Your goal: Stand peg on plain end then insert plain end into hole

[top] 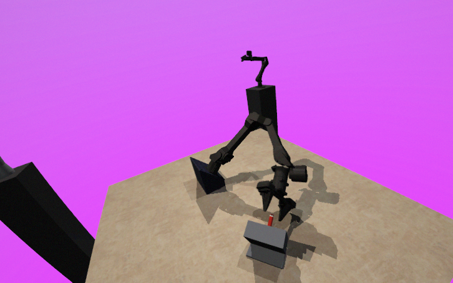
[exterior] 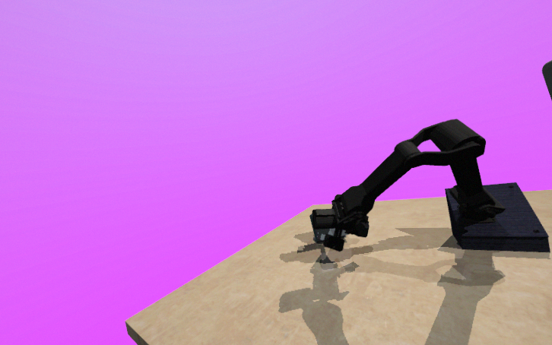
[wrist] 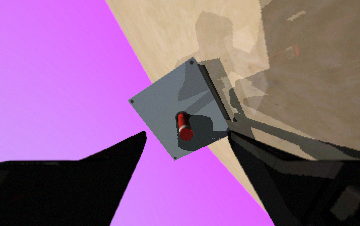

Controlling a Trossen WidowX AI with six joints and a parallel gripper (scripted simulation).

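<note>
My gripper tip is 1 cm short of the red peg, 2 cm to the left of it and 1 cm above it. The rest, counted from my gripper tip: grey sloped panel 4 cm ahead, 6 cm to the right, 2 cm below.
</note>
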